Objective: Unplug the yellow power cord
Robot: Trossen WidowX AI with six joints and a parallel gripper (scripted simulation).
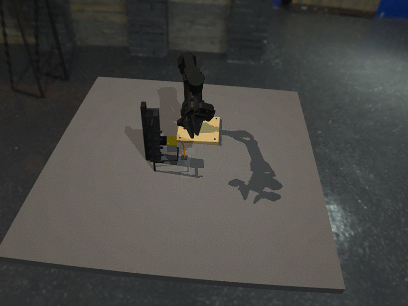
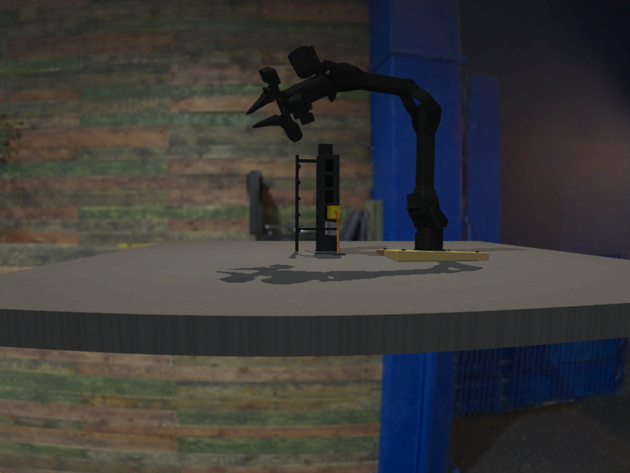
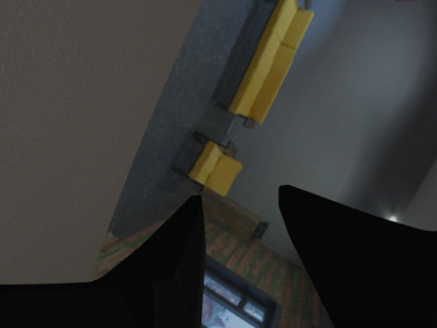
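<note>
The yellow plug lies 220 mm behind my gripper tip, 110 mm to the right of it and 210 mm below it.
</note>
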